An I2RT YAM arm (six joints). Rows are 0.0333 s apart.
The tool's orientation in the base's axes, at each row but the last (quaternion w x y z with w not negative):
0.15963, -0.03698, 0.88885, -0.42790
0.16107, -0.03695, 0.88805, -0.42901
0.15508, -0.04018, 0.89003, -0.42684
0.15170, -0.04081, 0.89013, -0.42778
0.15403, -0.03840, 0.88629, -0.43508
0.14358, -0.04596, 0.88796, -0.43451
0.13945, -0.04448, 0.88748, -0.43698
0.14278, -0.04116, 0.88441, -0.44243
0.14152, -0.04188, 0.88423, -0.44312
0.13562, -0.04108, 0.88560, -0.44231
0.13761, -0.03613, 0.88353, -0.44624
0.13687, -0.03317, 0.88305, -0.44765
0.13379, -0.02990, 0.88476, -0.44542
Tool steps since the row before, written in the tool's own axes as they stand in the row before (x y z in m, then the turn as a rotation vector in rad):
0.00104, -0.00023, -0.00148, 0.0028, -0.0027, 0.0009
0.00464, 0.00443, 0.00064, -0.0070, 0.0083, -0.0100
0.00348, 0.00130, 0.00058, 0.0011, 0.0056, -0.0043
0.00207, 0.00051, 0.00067, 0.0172, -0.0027, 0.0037
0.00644, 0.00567, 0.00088, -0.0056, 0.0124, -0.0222
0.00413, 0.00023, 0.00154, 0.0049, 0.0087, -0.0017
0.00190, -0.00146, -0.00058, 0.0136, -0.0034, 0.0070
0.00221, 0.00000, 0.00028, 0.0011, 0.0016, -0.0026
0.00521, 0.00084, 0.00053, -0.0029, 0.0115, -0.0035
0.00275, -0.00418, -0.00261, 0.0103, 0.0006, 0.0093
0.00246, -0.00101, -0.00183, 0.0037, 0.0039, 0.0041
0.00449, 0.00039, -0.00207, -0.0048, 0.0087, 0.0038
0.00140, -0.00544, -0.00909, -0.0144, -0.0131, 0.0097
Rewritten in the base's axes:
-0.00147, 0.00075, 0.00078, -0.0026, -0.0029, 0.0009
-0.00386, 0.00136, -0.00498, 0.0040, 0.0141, 0.0012
-0.00304, -0.00032, -0.00219, -0.0020, 0.0065, -0.0021
-0.00173, -0.00060, -0.00128, -0.0154, -0.0080, -0.0041
-0.00547, 0.00154, -0.00649, -0.0007, 0.0257, 0.0044
-0.00348, -0.00188, -0.00196, -0.0048, 0.0057, -0.0069
-0.00205, -0.00084, 0.00109, -0.0112, -0.0102, -0.0042
-0.00203, -0.00066, -0.00064, -0.0017, 0.0028, 0.0000
-0.00479, -0.00094, -0.00208, 0.0024, 0.0102, -0.0065
-0.00356, -0.00104, 0.00425, -0.0073, -0.0088, -0.0079
-0.00292, 0.00036, 0.00132, -0.0022, -0.0015, -0.0062
-0.00485, 0.00104, -0.00010, 0.0062, 0.0031, -0.0081
-0.00410, 0.00358, 0.00919, 0.0155, -0.0130, 0.0080

